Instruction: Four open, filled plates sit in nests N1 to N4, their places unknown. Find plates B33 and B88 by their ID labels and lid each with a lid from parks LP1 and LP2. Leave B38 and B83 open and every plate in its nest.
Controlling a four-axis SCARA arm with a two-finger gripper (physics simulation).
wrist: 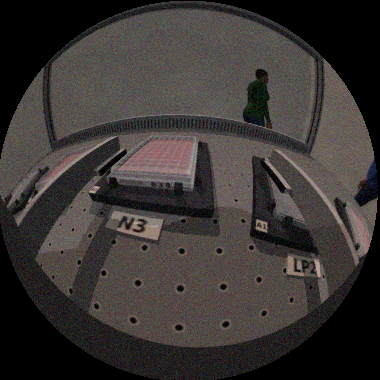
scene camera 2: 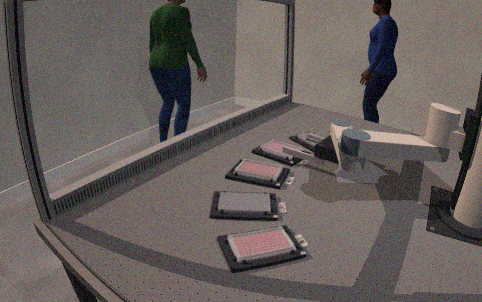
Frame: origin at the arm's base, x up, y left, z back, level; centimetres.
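Seen in the pictures: gripper, between the fingertips: point(wrist: 193, 144) point(scene camera 2: 296, 142); arm's base, origin of its link: point(scene camera 2: 467, 220).
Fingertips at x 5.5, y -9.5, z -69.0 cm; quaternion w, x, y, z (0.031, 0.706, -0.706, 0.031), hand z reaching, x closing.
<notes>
Pixels of each thing's top centre, then the offset from my fingertips to it. "spot": a spot on its surface instead.
- open pink-filled plate, centre of its top: point(wrist: 162, 146) point(scene camera 2: 281, 147) dy +3.7, dx -1.6, dz -3.7 cm
- park LP2, centre of its top: point(wrist: 297, 184) point(scene camera 2: 314, 138) dy -13.2, dx -2.2, dz +1.9 cm
- park LP1, a spot on its surface: point(scene camera 2: 214, 205) spot: dy +43.9, dx -3.2, dz -1.0 cm
- nearest nest, a spot on its surface: point(scene camera 2: 262, 243) spot: dy +52.3, dx -1.6, dz +17.9 cm
- N2, centre of its top: point(wrist: 63, 161) point(scene camera 2: 259, 167) dy +21.6, dx -1.6, dz -1.8 cm
The open pink-filled plate point(scene camera 2: 278, 149) point(wrist: 159, 162) in nest N3 has a blurred ID label on its front wall that seems to read B38. My gripper point(scene camera 2: 296, 142) point(wrist: 193, 144) is open and empty, low near N3 and LP2. Its left finger stands by the N3 plate's left side; its right finger partly hides the grey lid point(wrist: 289, 207) on park LP2 point(wrist: 265, 220). Another grey lid point(scene camera 2: 244, 202) lies on park LP1 point(scene camera 2: 214, 205). Pink plates sit in the nearest nest point(scene camera 2: 262, 243) and in N2 point(scene camera 2: 257, 170). The N4 plate point(wrist: 359, 225) shows in part at the wrist view's right edge. Their IDs are unreadable.
The arm point(scene camera 2: 400, 144) reaches in from the right, from its column point(scene camera 2: 472, 195). A slotted ledge point(scene camera 2: 175, 145) point(wrist: 175, 123) and a framed window run behind the nests. Two people, in green point(scene camera 2: 171, 37) point(wrist: 257, 100) and in blue point(scene camera 2: 384, 45), stand beyond the table.
</notes>
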